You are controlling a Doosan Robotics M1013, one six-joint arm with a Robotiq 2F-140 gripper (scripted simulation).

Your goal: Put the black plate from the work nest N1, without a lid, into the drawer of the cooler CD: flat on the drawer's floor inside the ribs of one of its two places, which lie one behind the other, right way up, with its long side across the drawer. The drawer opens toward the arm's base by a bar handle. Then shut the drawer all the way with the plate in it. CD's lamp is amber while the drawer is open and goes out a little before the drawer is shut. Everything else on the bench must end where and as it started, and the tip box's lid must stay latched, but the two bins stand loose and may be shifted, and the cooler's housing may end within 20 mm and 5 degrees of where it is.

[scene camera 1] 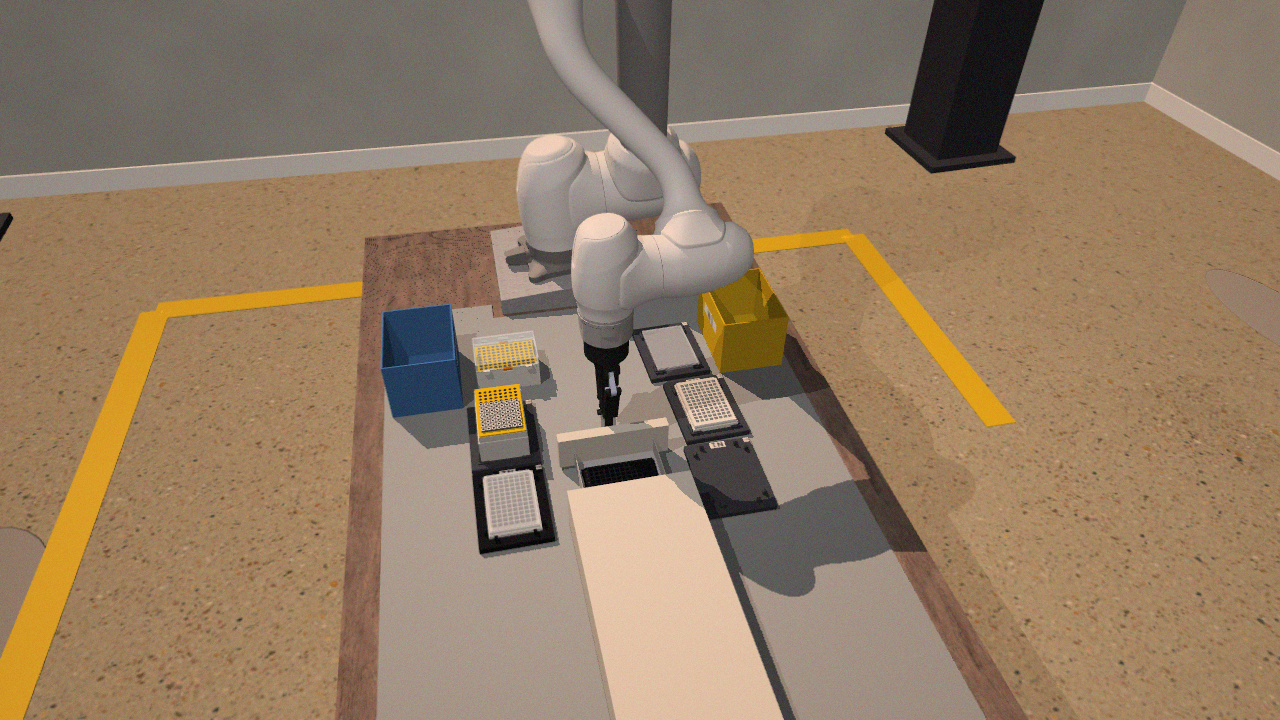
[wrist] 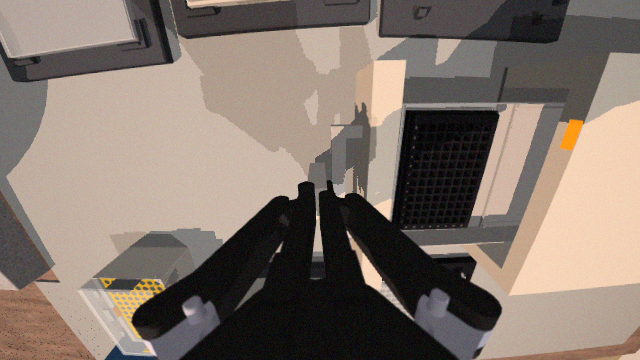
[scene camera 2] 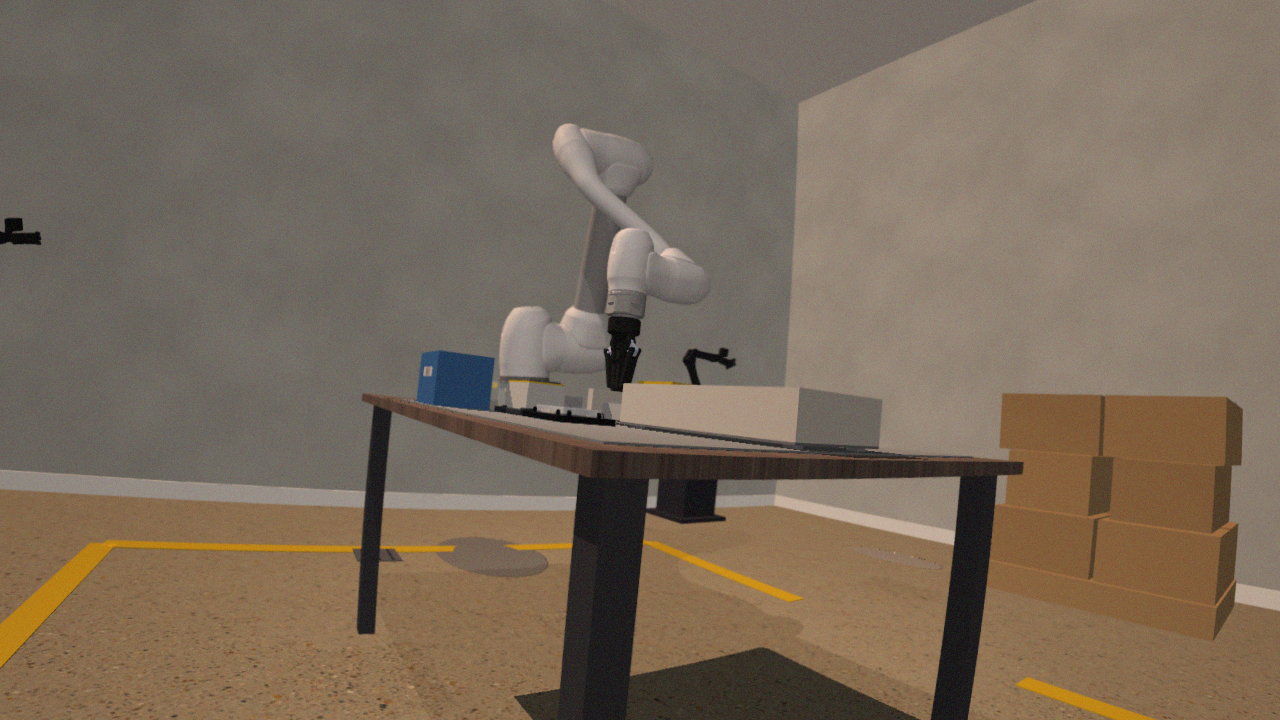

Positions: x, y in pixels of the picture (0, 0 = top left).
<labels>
cooler CD: scene camera 1; wrist; scene camera 2 795, 417
same spot on cooler CD: [wrist: 572, 236] = [scene camera 1: 612, 500]
</labels>
